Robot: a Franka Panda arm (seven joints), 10 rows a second.
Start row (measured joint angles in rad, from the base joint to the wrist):
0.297 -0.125 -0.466 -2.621 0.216 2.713 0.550
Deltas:
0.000 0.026 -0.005 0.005 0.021 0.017 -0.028
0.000 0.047 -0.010 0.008 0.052 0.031 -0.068
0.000 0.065 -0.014 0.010 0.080 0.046 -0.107
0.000 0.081 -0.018 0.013 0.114 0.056 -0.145
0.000 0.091 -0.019 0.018 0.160 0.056 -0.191
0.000 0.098 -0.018 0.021 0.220 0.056 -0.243
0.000 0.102 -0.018 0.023 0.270 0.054 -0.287
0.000 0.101 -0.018 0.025 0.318 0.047 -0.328
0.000 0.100 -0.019 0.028 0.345 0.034 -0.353
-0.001 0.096 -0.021 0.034 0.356 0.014 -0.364
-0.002 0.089 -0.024 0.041 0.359 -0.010 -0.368
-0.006 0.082 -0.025 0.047 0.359 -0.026 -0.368
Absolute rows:
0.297 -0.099 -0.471 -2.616 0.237 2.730 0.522
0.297 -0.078 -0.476 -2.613 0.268 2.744 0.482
0.297 -0.060 -0.480 -2.611 0.296 2.759 0.443
0.297 -0.044 -0.484 -2.608 0.330 2.769 0.405
0.297 -0.034 -0.485 -2.603 0.376 2.769 0.359
0.297 -0.027 -0.484 -2.600 0.436 2.769 0.307
0.297 -0.023 -0.484 -2.598 0.486 2.767 0.263
0.297 -0.024 -0.484 -2.596 0.534 2.760 0.222
0.297 -0.025 -0.485 -2.593 0.561 2.747 0.197
0.296 -0.029 -0.487 -2.587 0.572 2.727 0.186
0.295 -0.036 -0.490 -2.580 0.575 2.703 0.182
0.291 -0.043 -0.491 -2.574 0.575 2.687 0.182

